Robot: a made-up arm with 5 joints. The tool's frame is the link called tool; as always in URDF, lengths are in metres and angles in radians.
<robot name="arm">
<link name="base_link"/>
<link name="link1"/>
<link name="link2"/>
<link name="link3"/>
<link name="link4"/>
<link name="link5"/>
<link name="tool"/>
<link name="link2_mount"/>
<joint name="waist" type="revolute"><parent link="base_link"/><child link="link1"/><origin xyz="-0.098 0.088 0.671" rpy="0 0 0"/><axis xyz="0 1 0"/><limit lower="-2.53" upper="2.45"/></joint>
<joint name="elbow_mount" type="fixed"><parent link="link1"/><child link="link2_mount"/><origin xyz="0.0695 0.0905 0.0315" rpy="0 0 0"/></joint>
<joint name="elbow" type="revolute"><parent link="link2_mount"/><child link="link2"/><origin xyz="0.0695 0.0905 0.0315" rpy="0 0 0"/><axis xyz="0.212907 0.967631 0.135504"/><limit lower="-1.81" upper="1.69"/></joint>
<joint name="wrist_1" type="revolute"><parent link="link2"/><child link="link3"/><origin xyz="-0.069 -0.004 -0.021" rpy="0 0 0"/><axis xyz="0 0 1"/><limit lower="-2.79" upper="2.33"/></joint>
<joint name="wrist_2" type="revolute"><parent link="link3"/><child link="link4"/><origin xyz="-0.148 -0.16 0.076" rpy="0 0 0"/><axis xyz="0.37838 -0.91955 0.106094"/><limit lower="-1.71" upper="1.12"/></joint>
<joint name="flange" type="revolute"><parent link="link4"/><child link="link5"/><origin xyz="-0.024 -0.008 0.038" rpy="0 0 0"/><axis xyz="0.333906 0.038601 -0.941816"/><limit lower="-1.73" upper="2.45"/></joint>
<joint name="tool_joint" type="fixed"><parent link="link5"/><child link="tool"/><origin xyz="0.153 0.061 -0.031" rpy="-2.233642 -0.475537 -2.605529"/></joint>
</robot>
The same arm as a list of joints. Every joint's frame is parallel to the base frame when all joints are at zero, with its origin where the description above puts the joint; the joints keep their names.
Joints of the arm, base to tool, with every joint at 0 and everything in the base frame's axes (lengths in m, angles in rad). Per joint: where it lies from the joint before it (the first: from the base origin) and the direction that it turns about. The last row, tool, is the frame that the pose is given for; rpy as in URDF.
waist: axis +y offset -0.098 0.088 0.671
elbow: axis 0.212907 0.967631 0.135504 offset 0.139 0.181 0.063
wrist_1: axis +z offset -0.069 -0.004 -0.021
wrist_2: axis 0.37838 -0.91955 0.106094 offset -0.148 -0.16 0.076
flange: axis 0.333906 0.038601 -0.941816 offset -0.024 -0.008 0.038
tool: offset 0.153 0.061 -0.031 rpy -2.2336 -0.4755 -2.6055
Joint limits (rad, base to tool): -2.53..2.45 -1.81..1.69 -2.79..2.33 -1.71..1.12 -1.73..2.45

